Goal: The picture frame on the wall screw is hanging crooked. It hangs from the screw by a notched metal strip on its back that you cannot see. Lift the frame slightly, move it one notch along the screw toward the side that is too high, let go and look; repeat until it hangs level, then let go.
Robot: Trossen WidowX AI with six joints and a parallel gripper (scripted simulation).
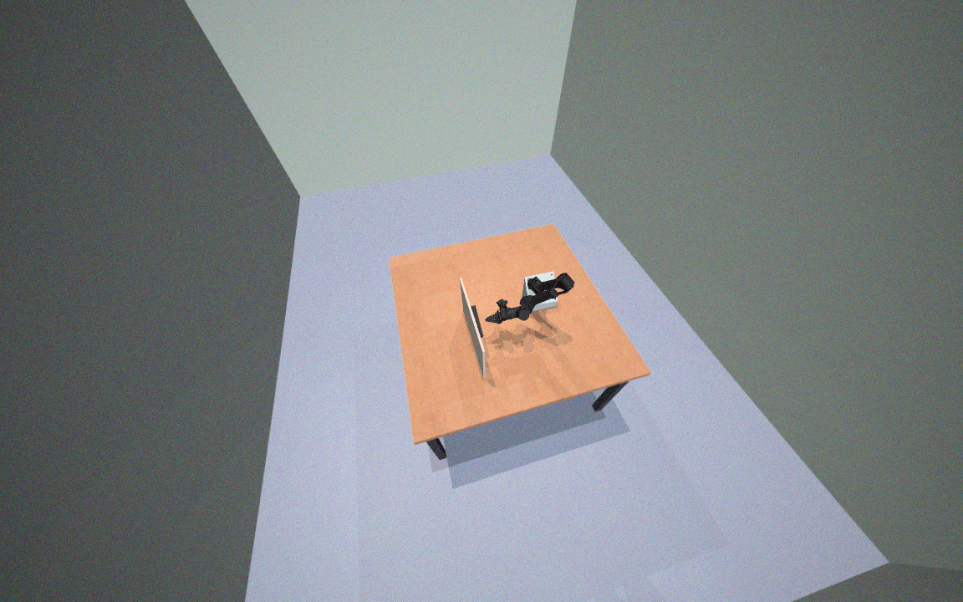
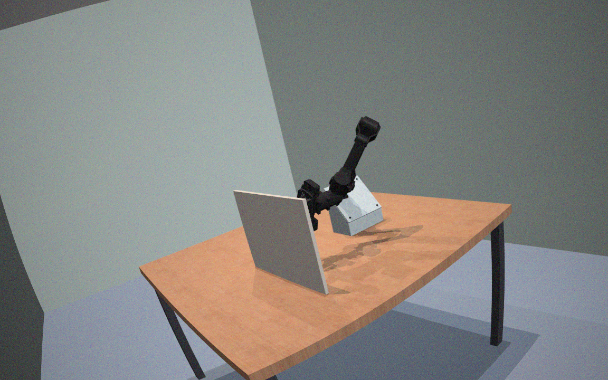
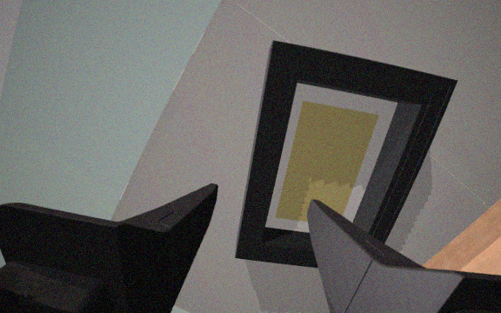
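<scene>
The picture frame lies 6 cm ahead of my gripper tip, 2 cm to the right of it and 5 cm below it. The rest, counted from my gripper tip: wall panel 7 cm ahead, 6 cm below.
</scene>
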